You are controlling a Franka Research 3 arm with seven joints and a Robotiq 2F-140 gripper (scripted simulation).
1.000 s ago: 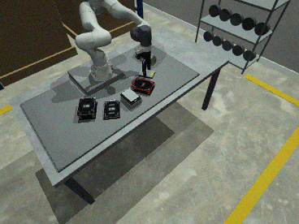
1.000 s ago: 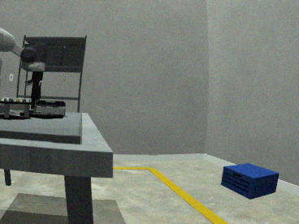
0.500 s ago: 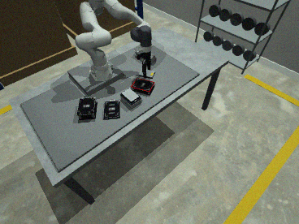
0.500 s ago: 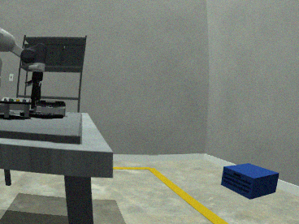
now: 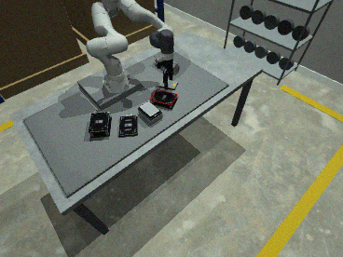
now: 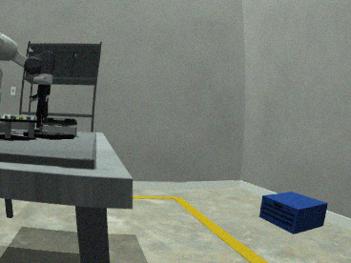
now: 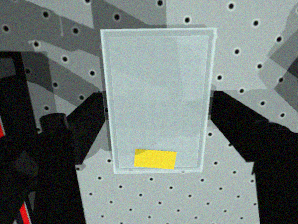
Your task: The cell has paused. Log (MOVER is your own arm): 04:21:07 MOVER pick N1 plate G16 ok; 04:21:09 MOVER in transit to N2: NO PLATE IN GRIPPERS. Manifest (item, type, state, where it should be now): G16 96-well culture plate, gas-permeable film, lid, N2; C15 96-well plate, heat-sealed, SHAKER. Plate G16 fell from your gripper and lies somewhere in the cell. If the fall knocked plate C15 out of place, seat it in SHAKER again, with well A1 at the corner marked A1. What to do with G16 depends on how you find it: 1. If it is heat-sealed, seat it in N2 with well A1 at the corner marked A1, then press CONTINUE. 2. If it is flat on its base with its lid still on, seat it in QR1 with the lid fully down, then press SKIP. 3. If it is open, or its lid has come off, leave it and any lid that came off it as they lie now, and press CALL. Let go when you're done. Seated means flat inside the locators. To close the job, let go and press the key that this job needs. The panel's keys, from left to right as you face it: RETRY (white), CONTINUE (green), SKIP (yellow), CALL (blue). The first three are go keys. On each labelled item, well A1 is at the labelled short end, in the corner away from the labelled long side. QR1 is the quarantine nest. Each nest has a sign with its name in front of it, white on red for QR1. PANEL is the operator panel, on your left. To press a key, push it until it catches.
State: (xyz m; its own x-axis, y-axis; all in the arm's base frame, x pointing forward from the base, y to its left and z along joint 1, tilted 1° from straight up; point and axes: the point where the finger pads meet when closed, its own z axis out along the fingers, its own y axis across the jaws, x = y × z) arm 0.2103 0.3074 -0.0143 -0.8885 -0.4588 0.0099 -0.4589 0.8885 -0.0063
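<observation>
The plate lid is 1 cm below my hand. From my hand the other things lie so: blue CALL key 11 cm behind, 12 cm to the left, 4 cm above; QR1 nest 11 cm ahead, 14 cm to the right, 1 cm above; yellow SKIP key 16 cm behind, 12 cm to the left, 4 cm above.
</observation>
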